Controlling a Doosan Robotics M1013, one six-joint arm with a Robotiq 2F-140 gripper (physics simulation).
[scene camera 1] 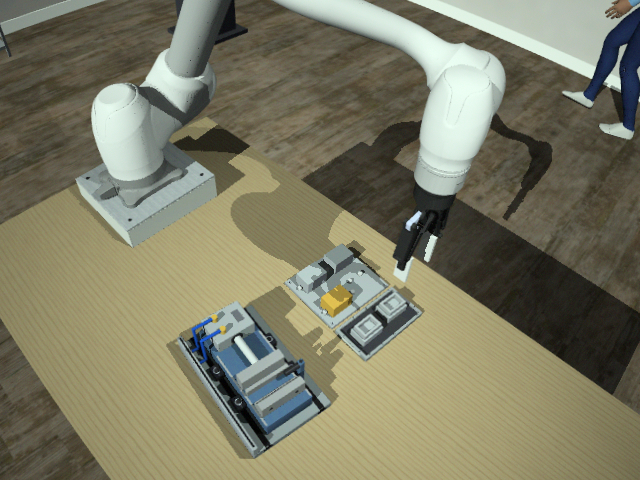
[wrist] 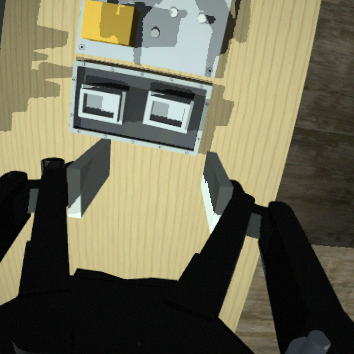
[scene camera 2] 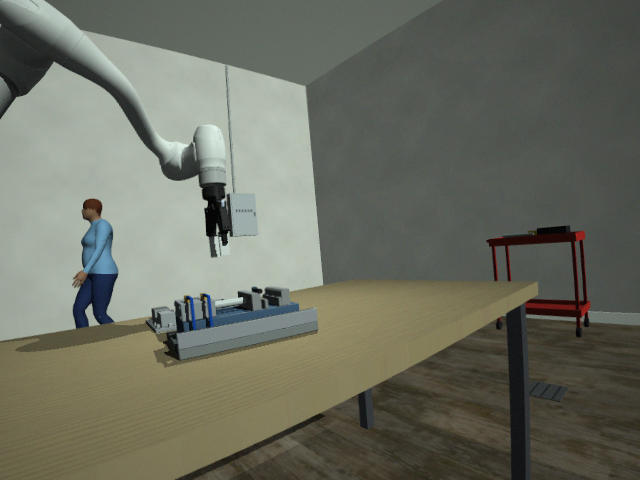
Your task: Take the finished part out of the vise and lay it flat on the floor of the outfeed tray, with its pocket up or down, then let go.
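Places are measured from the arm's base along level axes (x ahead, y left, z up), in metres.
Pixels of known places: gripper, fingertip midpoint: [scene camera 1: 411, 267] [wrist: 156, 162] [scene camera 2: 220, 256]; arm's base, link origin: [scene camera 1: 140, 177].
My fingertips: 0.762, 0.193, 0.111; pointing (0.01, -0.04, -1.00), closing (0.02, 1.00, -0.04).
Ahead of a thing's pixels: the offset from my fingertips to its top centre, as dx, dy, dz. "spot": to the spot under its first point.
The outfeed tray @(spot: +0.023, -0.141, -0.170) [scene camera 1: 367, 356] [wrist: 134, 142] has a dark floor and a light rim. Two grey parts lie flat in it side by side, pockets up: one part @(-0.020, -0.093, -0.141) [scene camera 1: 366, 329] [wrist: 100, 119] at the left and another part @(-0.018, -0.005, -0.141) [scene camera 1: 392, 305] [wrist: 165, 125] at the right in the wrist view. My gripper [scene camera 1: 416, 259] [scene camera 2: 219, 248] [wrist: 156, 162] is open and empty, raised above the table beside the tray. The blue vise @(-0.123, -0.348, -0.083) [scene camera 1: 289, 413] [scene camera 2: 268, 313] stands apart from it, and no part shows between its grey jaws in scene camera 1.
A grey plate @(-0.161, -0.036, -0.174) [scene camera 1: 370, 277] [wrist: 192, 52] lies right beside the tray, with a yellow block @(-0.120, -0.086, -0.138) [scene camera 1: 336, 301] [wrist: 107, 22], small pegs and two grey blocks. The vise carries blue hoses and a white rod. A person [scene camera 2: 100, 248] stands beyond the table. A red cart [scene camera 2: 547, 238] is farther off.
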